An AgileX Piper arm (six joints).
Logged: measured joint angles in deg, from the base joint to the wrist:
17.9 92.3 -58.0 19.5 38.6 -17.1
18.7 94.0 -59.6 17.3 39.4 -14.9
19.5 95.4 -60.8 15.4 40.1 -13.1
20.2 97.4 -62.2 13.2 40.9 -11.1
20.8 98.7 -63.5 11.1 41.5 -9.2
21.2 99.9 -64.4 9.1 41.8 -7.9
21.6 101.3 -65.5 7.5 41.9 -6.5
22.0 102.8 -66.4 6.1 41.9 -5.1
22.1 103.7 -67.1 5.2 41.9 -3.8
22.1 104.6 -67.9 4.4 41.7 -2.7
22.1 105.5 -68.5 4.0 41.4 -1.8
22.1 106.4 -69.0 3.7 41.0 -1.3
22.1 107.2 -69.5 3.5 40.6 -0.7
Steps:
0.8 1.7 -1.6 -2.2 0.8 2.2
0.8 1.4 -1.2 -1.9 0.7 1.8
0.7 2.0 -1.4 -2.2 0.8 2.0
0.6 1.3 -1.3 -2.1 0.6 1.9
0.4 1.2 -0.9 -2.0 0.3 1.3
0.4 1.4 -1.1 -1.6 0.1 1.4
0.4 1.5 -0.9 -1.4 0.0 1.4
0.1 0.9 -0.7 -0.9 0.0 1.3
0.0 0.9 -0.8 -0.8 -0.2 1.1
0.0 0.9 -0.6 -0.4 -0.3 0.9
0.0 0.9 -0.5 -0.3 -0.4 0.5
0.0 0.8 -0.5 -0.2 -0.4 0.6

